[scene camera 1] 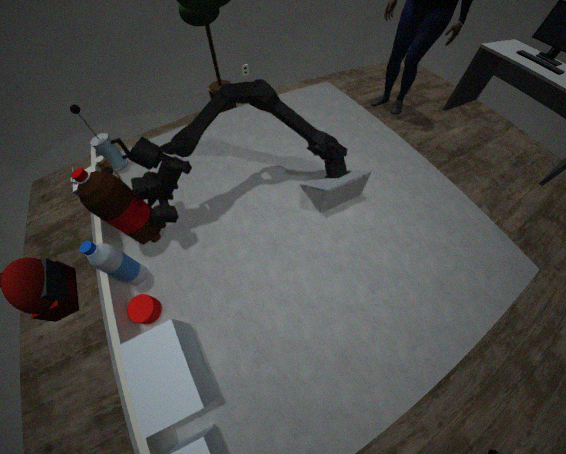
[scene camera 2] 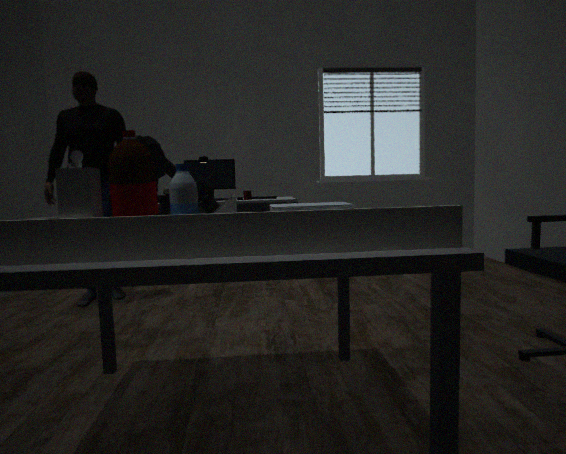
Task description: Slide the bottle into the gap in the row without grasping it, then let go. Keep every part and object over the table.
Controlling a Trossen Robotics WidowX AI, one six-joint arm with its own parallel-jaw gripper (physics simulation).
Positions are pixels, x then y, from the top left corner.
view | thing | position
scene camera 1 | my gripper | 152, 215
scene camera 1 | brown bottle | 105, 195
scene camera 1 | blue-capped water bottle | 104, 257
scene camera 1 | red cylinder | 143, 308
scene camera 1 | white box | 168, 380
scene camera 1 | jug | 102, 143
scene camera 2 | blue-capped water bottle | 183, 191
